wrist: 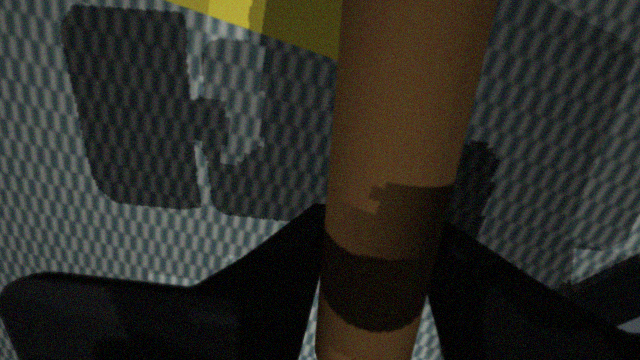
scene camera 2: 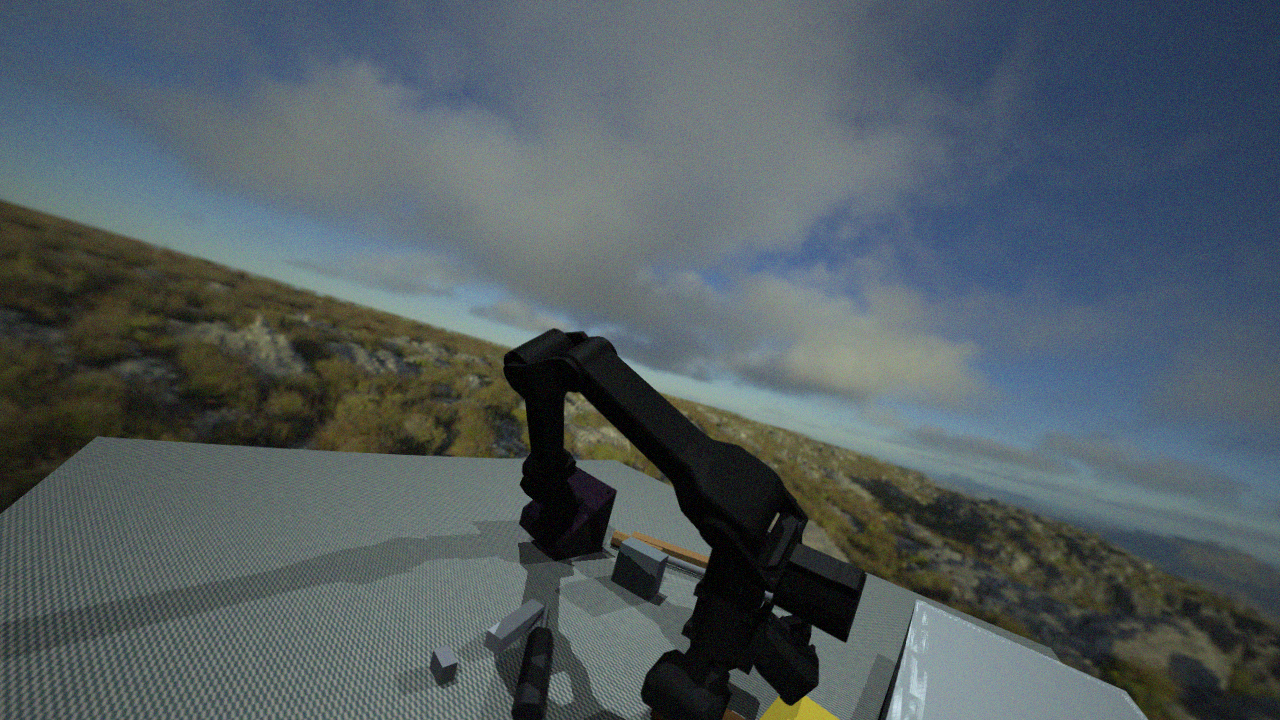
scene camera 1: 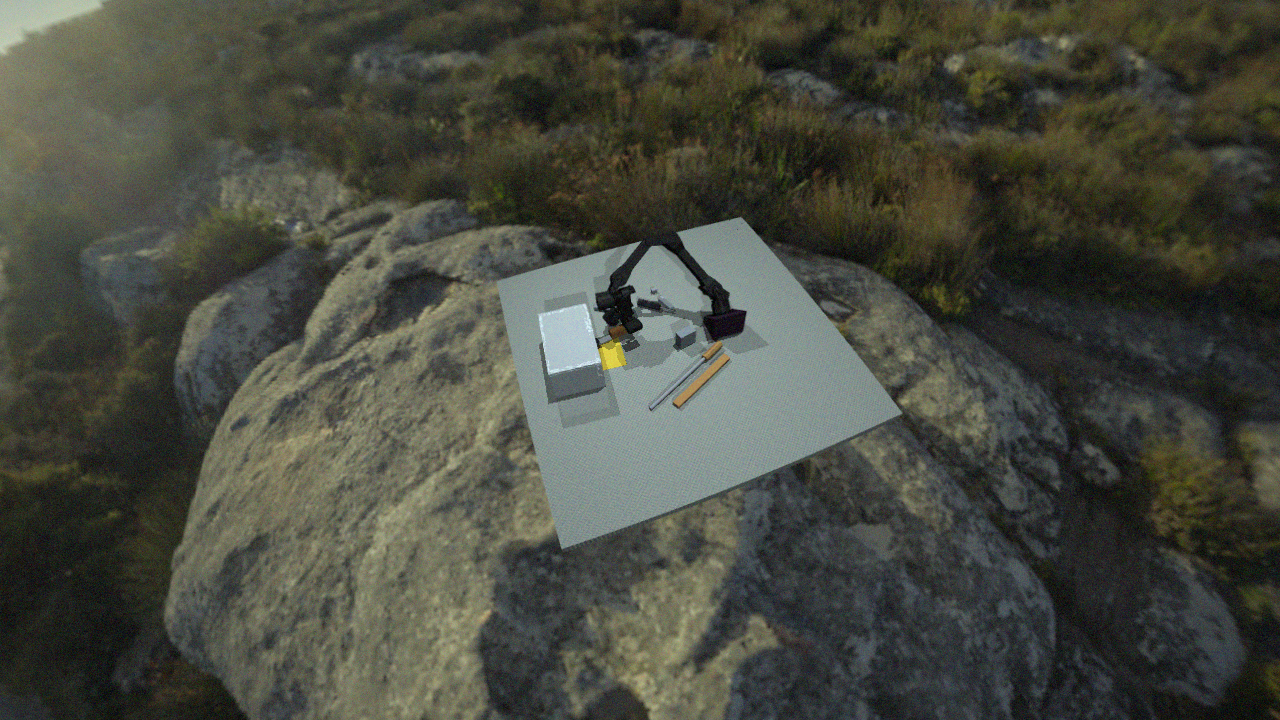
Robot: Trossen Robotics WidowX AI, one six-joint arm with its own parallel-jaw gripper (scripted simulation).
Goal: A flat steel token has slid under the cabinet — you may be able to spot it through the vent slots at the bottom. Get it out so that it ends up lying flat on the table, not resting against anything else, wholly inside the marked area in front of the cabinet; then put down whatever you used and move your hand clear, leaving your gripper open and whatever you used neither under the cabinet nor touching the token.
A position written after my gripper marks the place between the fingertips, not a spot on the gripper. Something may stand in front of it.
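Observation:
My gripper [wrist: 373,222]. Cabinet [scene camera 1: 573,362]. Wooden stick [scene camera 2: 689,556], out of frame in the wrist view.

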